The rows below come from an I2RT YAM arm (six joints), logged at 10 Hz.
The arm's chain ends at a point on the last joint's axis. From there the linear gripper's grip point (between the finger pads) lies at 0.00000 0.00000 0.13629 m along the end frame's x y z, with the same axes.
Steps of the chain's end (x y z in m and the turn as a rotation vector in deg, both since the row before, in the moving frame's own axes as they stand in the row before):
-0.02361 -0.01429 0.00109 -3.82 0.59 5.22
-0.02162 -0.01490 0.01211 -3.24 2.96 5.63
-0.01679 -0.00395 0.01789 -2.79 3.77 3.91
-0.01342 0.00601 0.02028 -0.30 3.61 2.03
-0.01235 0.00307 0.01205 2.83 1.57 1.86
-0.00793 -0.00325 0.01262 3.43 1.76 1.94
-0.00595 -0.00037 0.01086 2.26 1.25 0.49
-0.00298 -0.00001 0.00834 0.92 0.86 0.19
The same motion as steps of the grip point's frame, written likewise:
-0.02262 -0.00516 0.00078 -3.82 0.59 5.22
-0.01498 -0.00687 0.01171 -3.24 2.96 5.63
-0.00807 0.00298 0.01743 -2.79 3.77 3.91
-0.00485 0.00688 0.02001 -0.30 3.61 2.03
-0.00851 -0.00360 0.01183 2.83 1.57 1.86
-0.00361 -0.01133 0.01231 3.43 1.76 1.94
-0.00295 -0.00573 0.01072 2.26 1.25 0.49
-0.00093 -0.00219 0.00831 0.92 0.86 0.19

